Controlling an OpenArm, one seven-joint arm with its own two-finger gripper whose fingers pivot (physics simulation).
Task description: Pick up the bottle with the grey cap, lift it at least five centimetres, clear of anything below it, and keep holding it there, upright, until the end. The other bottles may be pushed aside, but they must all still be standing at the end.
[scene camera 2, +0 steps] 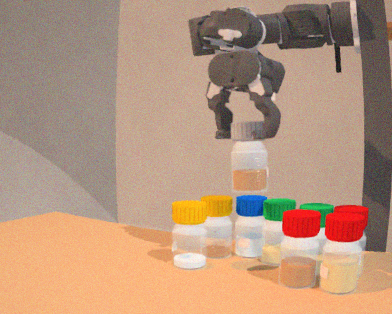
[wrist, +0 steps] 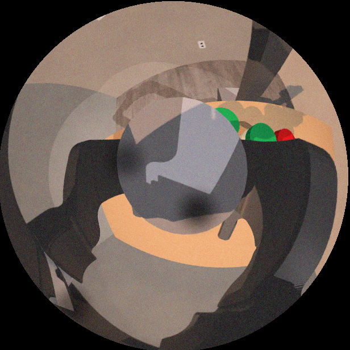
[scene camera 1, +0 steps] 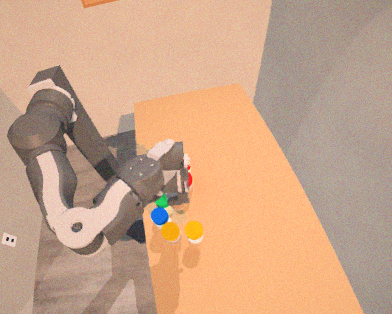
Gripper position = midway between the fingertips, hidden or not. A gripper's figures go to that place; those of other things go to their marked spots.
The gripper [scene camera 2: 244, 138] is 55 cm from the lens. A blue-capped bottle [scene camera 2: 248, 227]: 63 cm from the lens. A grey-capped bottle [scene camera 2: 249, 161] is 54 cm from the lens. A green-capped bottle [scene camera 2: 272, 235] is 60 cm from the lens. The marked spots on the grey-capped bottle and the blue-capped bottle are 14 cm apart.
